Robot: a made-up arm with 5 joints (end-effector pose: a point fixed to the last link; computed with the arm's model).
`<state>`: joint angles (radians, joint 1 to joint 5).
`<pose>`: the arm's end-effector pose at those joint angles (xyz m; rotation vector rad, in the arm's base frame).
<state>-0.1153 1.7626 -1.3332 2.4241 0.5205</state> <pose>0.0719 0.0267 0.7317 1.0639 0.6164 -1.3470</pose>
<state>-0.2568 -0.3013 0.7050 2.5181 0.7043</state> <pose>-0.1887 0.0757 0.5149 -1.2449 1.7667 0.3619</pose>
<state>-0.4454 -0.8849 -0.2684 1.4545 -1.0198</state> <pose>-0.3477 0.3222 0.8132 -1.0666 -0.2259 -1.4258</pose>
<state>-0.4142 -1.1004 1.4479 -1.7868 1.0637</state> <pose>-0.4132 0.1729 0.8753 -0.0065 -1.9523 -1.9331</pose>
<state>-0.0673 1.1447 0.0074 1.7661 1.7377</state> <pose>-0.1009 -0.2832 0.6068 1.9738 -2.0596 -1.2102</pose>
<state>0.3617 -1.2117 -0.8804 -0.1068 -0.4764</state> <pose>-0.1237 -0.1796 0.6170 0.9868 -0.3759 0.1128</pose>
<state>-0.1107 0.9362 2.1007 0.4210 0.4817</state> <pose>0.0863 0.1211 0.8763 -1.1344 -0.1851 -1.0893</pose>
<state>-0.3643 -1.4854 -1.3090 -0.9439 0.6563</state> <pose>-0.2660 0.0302 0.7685 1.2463 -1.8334 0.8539</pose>
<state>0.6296 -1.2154 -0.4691 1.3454 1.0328</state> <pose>-0.1199 0.2228 0.6857 -0.3512 -0.3474 1.5100</pose>
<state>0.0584 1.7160 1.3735 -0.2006 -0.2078</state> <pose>-0.1832 0.1908 0.8258 -1.1301 -1.0950 -0.1329</pose>
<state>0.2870 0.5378 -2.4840 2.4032 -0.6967</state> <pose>0.1356 -0.0960 0.8469 -0.6461 2.7086 -1.4398</pose>
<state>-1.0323 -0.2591 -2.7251 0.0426 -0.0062</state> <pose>-0.0832 0.2370 0.8612 -0.0604 -0.5717 1.6983</pose>
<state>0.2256 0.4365 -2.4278 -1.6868 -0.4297</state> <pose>0.1126 0.1011 0.7069 -0.0544 2.0391 1.4889</pose>
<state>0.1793 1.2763 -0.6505 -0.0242 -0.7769</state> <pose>-0.0230 0.0885 1.0692 -1.1487 -0.2398 0.9583</pose>
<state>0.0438 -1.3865 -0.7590 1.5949 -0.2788</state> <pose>-0.2170 0.1071 0.7376 -0.6917 -0.5783 -0.4278</pose>
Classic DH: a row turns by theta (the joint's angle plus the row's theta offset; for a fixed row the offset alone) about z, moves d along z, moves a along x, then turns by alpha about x. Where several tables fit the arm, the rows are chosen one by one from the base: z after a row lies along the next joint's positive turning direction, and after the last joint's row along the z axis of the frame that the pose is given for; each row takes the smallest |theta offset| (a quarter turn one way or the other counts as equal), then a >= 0, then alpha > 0; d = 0 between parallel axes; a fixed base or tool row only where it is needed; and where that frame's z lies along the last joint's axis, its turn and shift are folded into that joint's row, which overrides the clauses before.
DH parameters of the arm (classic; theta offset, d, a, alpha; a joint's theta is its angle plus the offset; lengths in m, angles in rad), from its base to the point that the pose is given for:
base (fixed): 0.834 0 0.189 0
joint 1: 0.6535 0.6253 -0.0379 -1.0483
joint 2: 0 0.2246 -0.0707 -2.0933
joint 3: -0.0833 -0.0316 -0.032 1.5708
joint 4: 0 0.247 0.182 1.5708
joint 5: -0.418 1.0133 -0.0547 -0.2877
tool (fixed): -0.9962 -0.9379 0 0

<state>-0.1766 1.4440 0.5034 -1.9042 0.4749</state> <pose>-0.0276 0.1952 1.0176 0.6210 -0.4470 0.6495</pose>
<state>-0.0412 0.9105 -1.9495 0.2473 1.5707</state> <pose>-0.2625 -0.1407 1.0403 -0.4114 -0.7618 -2.0800</pose>
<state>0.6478 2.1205 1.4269 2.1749 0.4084</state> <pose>0.1179 0.0245 0.8270 2.7149 0.6509 1.1066</pose>
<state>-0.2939 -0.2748 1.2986 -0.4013 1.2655</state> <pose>0.1124 0.0477 1.0073 0.0298 -0.6780 -0.4113</pose>
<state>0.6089 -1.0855 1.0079 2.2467 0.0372</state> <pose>-0.0226 0.0407 0.6697 -1.2255 1.0626 0.5690</pose>
